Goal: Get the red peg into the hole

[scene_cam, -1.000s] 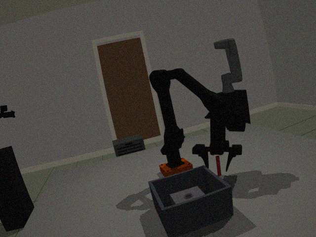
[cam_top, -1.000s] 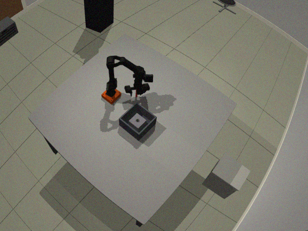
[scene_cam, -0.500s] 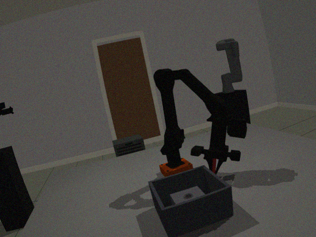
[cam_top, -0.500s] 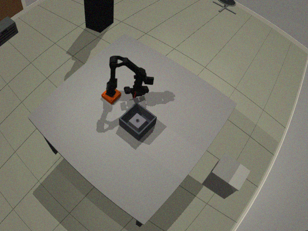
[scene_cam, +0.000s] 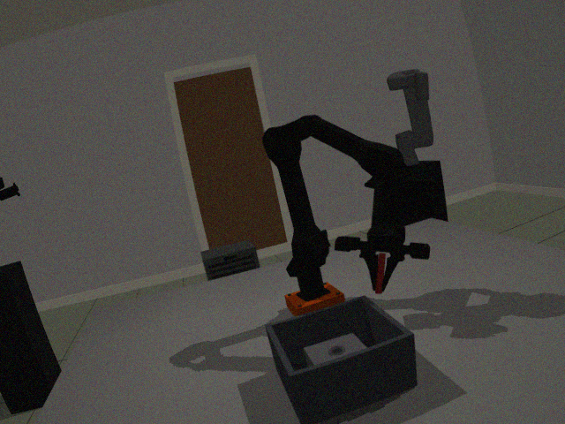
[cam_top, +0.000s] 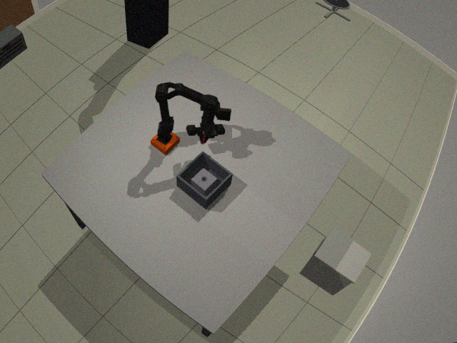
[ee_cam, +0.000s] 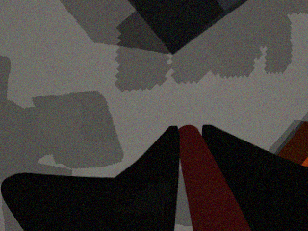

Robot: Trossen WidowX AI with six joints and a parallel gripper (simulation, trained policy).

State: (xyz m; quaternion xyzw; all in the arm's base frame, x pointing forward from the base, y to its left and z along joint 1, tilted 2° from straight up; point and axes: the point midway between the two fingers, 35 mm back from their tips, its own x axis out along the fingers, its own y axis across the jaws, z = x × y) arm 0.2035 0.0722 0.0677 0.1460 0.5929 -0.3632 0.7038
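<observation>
The light grey plate is 160 mm to the right of my gripper tip, 110 mm ahead of it and 30 mm below it. Round my gripper tip: dark grey box: 160 mm to the right, 110 mm ahead, 50 mm below; red peg: 30 mm above, 10 mm to the left.
</observation>
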